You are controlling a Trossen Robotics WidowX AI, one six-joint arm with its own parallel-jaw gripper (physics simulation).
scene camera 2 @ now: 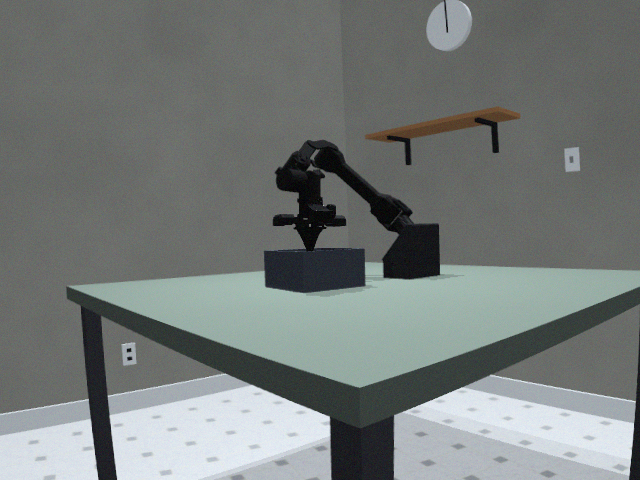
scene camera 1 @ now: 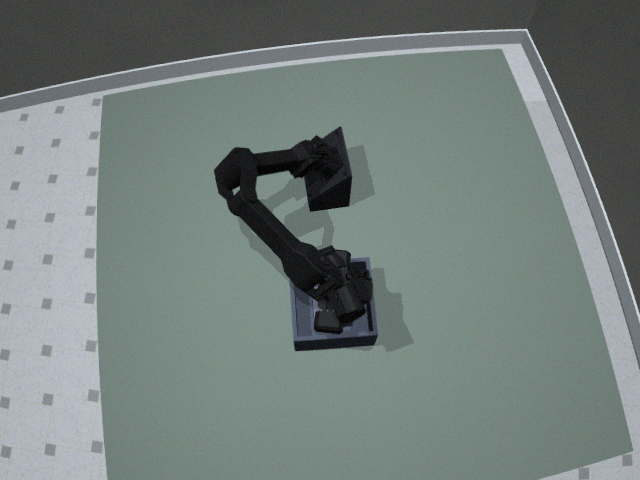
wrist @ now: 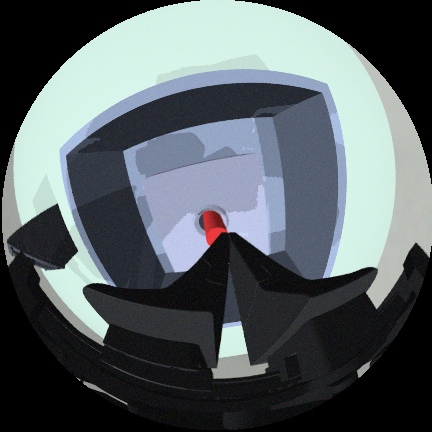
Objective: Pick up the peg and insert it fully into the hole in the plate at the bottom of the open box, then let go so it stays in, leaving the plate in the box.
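Where they show: gripper, between the fingertips: (wrist: 227,238); arm's base, origin of its link: (scene camera 2: 411,235) (scene camera 1: 331,163).
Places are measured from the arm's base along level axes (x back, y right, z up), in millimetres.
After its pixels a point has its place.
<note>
A red peg (wrist: 213,224) @[x -332, y 92, z -42 mm] stands in the hole (wrist: 201,220) @[x -317, y 101, z -82 mm] of the pale plate (wrist: 200,186) @[x -332, y 71, z -67 mm] in the wrist view. It appears to lean, with a dark gap at its left side; how deep it sits cannot be told. The plate lies on the bottom of the open blue-grey box (scene camera 1: 334,342) @[x -419, y 123, z -64 mm] (scene camera 2: 333,269) @[x -354, y 8, z -75 mm] (wrist: 312,175) @[x -415, y 94, z -57 mm]. My gripper (scene camera 2: 309,249) @[x -336, y 102, z -38 mm] (wrist: 227,238) @[x -336, y 102, z -38 mm] is shut with nothing between its fingers. Its tips point down at about the box's rim height, and in the wrist view they overlap the edge of the peg's top. The peg does not show in either scene view.
The box stands on the green table (scene camera 1: 206,387) @[x -427, y 443, z -125 mm] (scene camera 2: 336,341) @[x -797, y -377, z -125 mm]. The arm's dark base (scene camera 1: 333,198) @[x -61, y 12, z -68 mm] (scene camera 2: 421,253) @[x -11, y -39, z -53 mm] stands on the same table, behind the box in scene camera 2. The arm arches from the base to above the box, whose walls surround the plate.
</note>
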